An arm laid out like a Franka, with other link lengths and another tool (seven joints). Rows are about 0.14 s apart.
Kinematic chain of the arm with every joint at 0, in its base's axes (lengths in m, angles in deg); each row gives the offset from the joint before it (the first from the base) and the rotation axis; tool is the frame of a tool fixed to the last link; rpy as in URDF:
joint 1: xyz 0 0 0.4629 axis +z
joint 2: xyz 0 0 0 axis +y
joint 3: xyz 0 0 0.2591 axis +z
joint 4: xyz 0.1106 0 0 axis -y
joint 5: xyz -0.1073 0 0.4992 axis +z
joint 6: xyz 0 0 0 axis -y
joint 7: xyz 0.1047 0 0 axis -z
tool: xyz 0.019 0.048 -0.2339 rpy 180 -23.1 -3.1
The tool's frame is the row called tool.
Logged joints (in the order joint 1, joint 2, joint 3, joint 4, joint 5, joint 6, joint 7), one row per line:
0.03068, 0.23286, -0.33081, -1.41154, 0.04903, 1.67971, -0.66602
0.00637, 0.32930, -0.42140, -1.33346, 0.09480, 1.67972, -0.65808
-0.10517, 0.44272, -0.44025, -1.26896, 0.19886, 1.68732, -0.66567
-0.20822, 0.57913, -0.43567, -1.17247, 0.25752, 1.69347, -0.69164
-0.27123, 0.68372, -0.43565, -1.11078, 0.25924, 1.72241, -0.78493
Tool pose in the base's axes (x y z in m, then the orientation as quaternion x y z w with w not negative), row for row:
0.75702, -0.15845, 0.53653, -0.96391, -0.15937, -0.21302, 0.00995
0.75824, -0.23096, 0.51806, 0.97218, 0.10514, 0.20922, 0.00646
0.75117, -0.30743, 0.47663, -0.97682, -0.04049, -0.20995, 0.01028
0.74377, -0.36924, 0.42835, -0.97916, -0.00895, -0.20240, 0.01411
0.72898, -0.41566, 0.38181, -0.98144, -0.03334, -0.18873, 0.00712
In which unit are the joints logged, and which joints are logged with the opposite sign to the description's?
The joints are logged in radians. Opposite sign: none.
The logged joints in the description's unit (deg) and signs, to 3 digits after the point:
1.758, 13.342, -18.954, -80.875, 2.809, 96.240, -38.160
0.365, 18.868, -24.144, -76.402, 5.432, 96.241, -37.705
-6.026, 25.366, -25.224, -72.706, 11.394, 96.676, -38.140
-11.930, 33.182, -24.962, -67.178, 14.755, 97.029, -39.628
-15.540, 39.174, -24.961, -63.643, 14.853, 98.687, -44.973

